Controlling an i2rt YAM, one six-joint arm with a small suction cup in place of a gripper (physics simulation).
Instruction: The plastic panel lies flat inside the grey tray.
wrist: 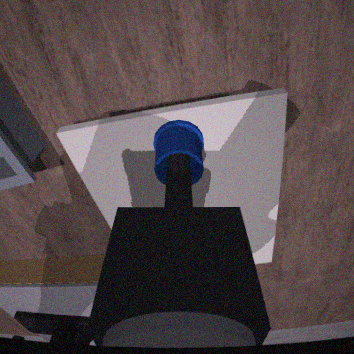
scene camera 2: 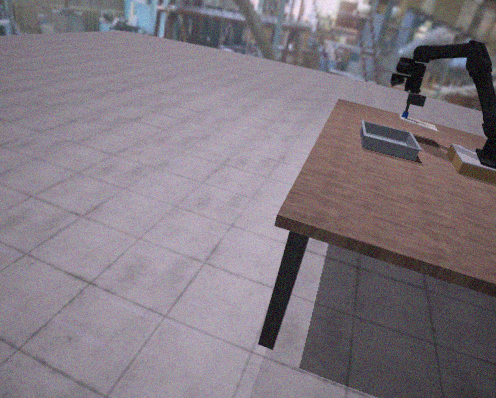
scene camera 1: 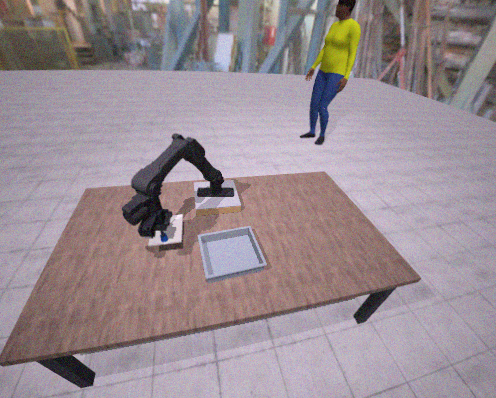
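Pixels of known places: hand at its tool point: [wrist: 178,135] [scene camera 1: 165,240]; arm's base at its link origin: [wrist: 74,323] [scene camera 2: 486,159] [scene camera 1: 215,192].
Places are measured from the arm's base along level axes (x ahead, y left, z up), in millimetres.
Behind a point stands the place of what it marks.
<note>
The white plastic panel [scene camera 1: 176,228] {y -167, x 295, z 26 mm} [scene camera 2: 422,124] {y -184, x 272, z 24 mm} [wrist: 239,158] {y -243, x 343, z 26 mm} is left of the grey tray [scene camera 1: 204,255] {y -44, x 388, z -49 mm} [scene camera 2: 388,149] {y 181, x 378, z -34 mm} on the wooden table [scene camera 1: 325,237] {y 541, x 304, z -52 mm}. My blue suction cup [scene camera 1: 163,238] [scene camera 2: 405,114] [wrist: 178,140] presses on the panel's top face, toward one edge. In the wrist view a dark shadow shows beyond the panel's far edge and corner, so the panel hangs a little above the table on the cup. The tray is empty; a corner of it shows at the left of the wrist view [wrist: 10,175] {y -55, x 317, z -3 mm}.
The arm's base stands on a grey and tan block [scene camera 1: 219,203] {y 21, x 92, z -2 mm} behind the tray. A person in a yellow top [scene camera 1: 335,59] stands on the floor beyond the table's far right. The table edge is close in front of the tray in scene camera 2.
</note>
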